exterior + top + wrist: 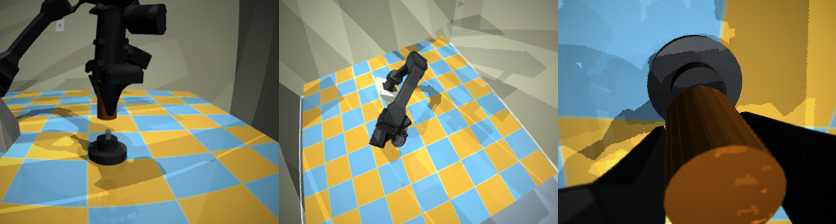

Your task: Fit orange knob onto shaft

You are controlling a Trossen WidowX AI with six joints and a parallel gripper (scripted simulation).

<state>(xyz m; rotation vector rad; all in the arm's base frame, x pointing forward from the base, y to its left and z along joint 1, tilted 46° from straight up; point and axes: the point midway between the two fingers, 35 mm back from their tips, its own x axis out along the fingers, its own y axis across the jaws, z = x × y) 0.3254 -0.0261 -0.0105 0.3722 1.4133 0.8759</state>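
Right now the round pedestal is 10 mm to the right of my gripper tip and 70 mm below it. The rest, counted from my gripper tip: orange knob (30 mm above).
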